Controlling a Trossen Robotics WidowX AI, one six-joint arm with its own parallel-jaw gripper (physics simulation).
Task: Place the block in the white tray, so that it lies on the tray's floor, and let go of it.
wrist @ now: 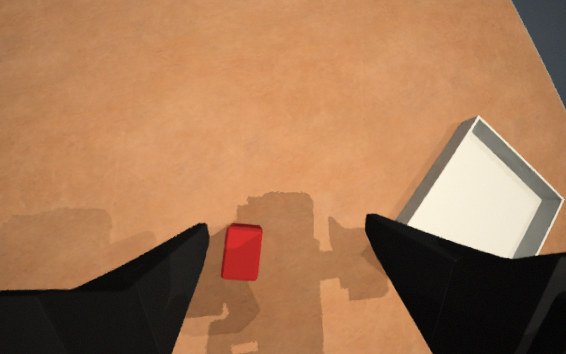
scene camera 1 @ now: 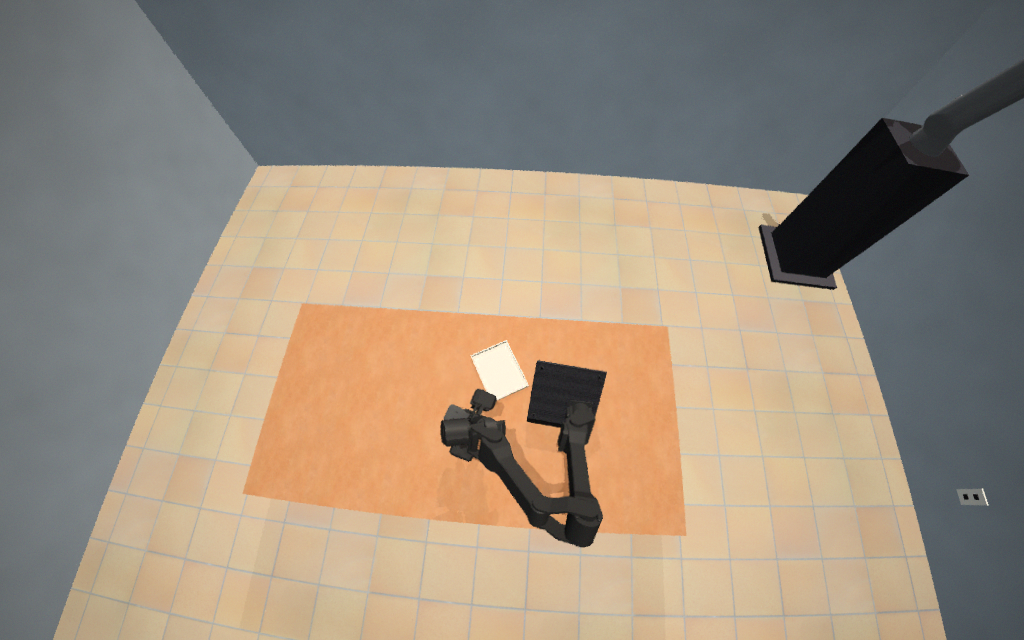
Path:
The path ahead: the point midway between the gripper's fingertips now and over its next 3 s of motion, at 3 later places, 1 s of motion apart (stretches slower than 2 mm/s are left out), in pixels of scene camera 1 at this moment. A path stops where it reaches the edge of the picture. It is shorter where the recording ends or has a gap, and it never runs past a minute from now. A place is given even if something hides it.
The gripper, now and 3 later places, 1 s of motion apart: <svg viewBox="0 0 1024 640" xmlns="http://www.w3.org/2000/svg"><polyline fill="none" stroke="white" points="466,421 471,424 469,426 505,367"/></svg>

